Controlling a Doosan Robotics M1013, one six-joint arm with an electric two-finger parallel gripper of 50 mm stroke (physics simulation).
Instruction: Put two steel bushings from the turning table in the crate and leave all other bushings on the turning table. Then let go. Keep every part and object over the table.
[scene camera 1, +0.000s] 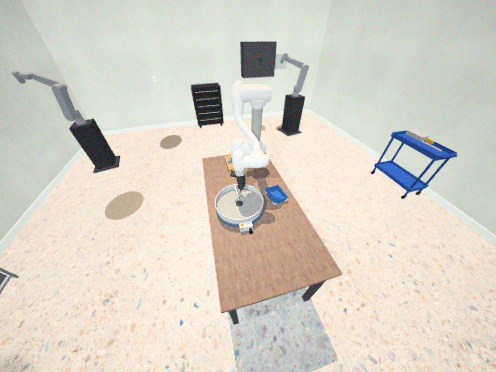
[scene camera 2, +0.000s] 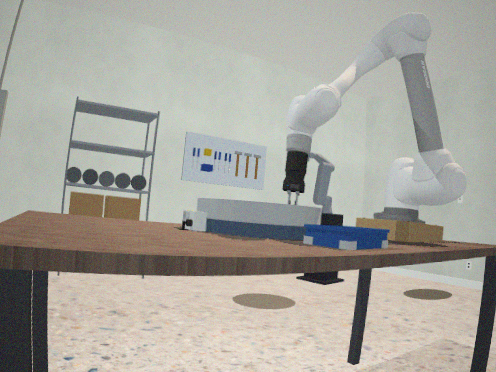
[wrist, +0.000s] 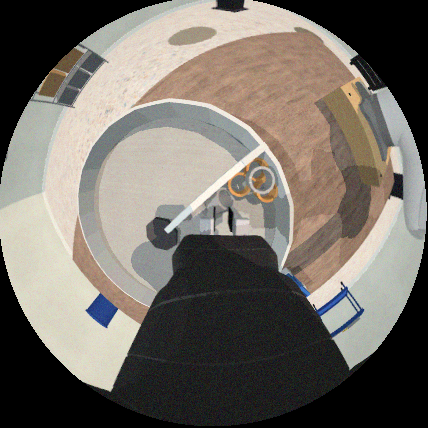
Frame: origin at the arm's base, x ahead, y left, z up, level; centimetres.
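Seen in the pictures: gripper, fingertip midpoint: (scene camera 1: 240, 191) (wrist: 221, 214); arm's base, link origin: (scene camera 2: 400, 222).
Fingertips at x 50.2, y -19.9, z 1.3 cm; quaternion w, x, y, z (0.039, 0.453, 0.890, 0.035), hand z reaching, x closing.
Observation:
Offsets run from my fingertips to a thing's top centre. "spot": to the spot under its first point.
My gripper (scene camera 1: 241, 195) (scene camera 2: 293, 203) (wrist: 221, 214) points down inside the walled turning table (scene camera 1: 218, 212) (scene camera 2: 250, 212) (wrist: 89, 192), its fingertips partly hidden by the wall in scene camera 2. It is shut on a steel bushing, which is hard to make out between the pads. A grey bushing {dz +0.7, dx -1.1, dy -1.1 cm} (wrist: 226, 198) stands just beyond the fingers in the wrist view. Farther on, several orange bushings (wrist: 239, 185) cluster by the wall, with a light grey ring {dz +1.7, dx -6.6, dy +0.8 cm} (wrist: 262, 167) over them. The blue crate {dz -3.6, dx +13.0, dy +31.6 cm} (scene camera 1: 276, 194) (scene camera 2: 346, 237) (wrist: 298, 284) stands beside the turning table; its inside is not clear.
A pale bar {spot: dz -0.3, dx -1.9, dy -2.4 cm} (wrist: 215, 191) runs from the turning table's wall to its dark hub {dz -2.5, dx +10.3, dy -5.5 cm} (scene camera 1: 239, 203) (wrist: 162, 233), close beside the fingers. A white control box {spot: dz -4.6, dx +34.8, dy -10.6 cm} (scene camera 1: 246, 227) (scene camera 2: 195, 221) sits at the turning table's outer side. The arm's wooden base block (scene camera 2: 425, 232) (wrist: 352, 135) stands on the table.

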